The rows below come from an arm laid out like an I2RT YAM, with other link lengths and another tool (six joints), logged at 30 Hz.
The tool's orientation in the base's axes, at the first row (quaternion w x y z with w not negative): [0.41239 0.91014 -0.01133 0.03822]
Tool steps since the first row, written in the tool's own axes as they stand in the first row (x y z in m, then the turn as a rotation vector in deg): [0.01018 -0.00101 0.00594 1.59 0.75 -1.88]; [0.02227 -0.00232 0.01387 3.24 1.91 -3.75]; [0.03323 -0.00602 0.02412 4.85 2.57 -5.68]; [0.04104 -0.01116 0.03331 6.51 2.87 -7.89]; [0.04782 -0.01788 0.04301 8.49 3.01 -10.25]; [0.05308 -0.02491 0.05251 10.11 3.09 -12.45]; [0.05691 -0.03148 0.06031 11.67 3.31 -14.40]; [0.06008 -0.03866 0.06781 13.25 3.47 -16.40]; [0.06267 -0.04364 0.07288 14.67 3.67 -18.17]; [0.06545 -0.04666 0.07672 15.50 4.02 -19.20]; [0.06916 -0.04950 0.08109 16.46 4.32 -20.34]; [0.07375 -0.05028 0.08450 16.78 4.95 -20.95]
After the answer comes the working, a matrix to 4 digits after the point.
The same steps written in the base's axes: [0.01056 -0.00369 -0.00386 1.43 0.94 1.92]; [0.02316 -0.00865 -0.00909 2.90 1.59 4.15]; [0.03489 -0.01379 -0.01774 4.36 2.63 6.04]; [0.04350 -0.01722 -0.02701 5.86 4.11 7.85]; [0.05119 -0.02001 -0.03789 7.69 5.81 9.66]; [0.05737 -0.02245 -0.04898 9.17 7.43 11.29]; [0.06200 -0.02394 -0.05873 10.59 8.77 12.86]; [0.06599 -0.02481 -0.06879 12.04 10.18 14.42]; [0.06914 -0.02530 -0.07565 13.34 11.39 15.85]; [0.07230 -0.02617 -0.08022 14.08 11.95 16.85]; [0.07641 -0.02754 -0.08493 14.96 12.62 17.90]; [0.08123 -0.02953 -0.08739 15.21 12.66 18.80]
The tool's axes in the first row as the columns of a matrix, in the base's axes (rounded; the answer above uses it unrounded):
[0.9968 -0.0521 0.0602]
[0.0109 -0.6596 -0.7515]
[0.0789 0.7498 -0.6570]

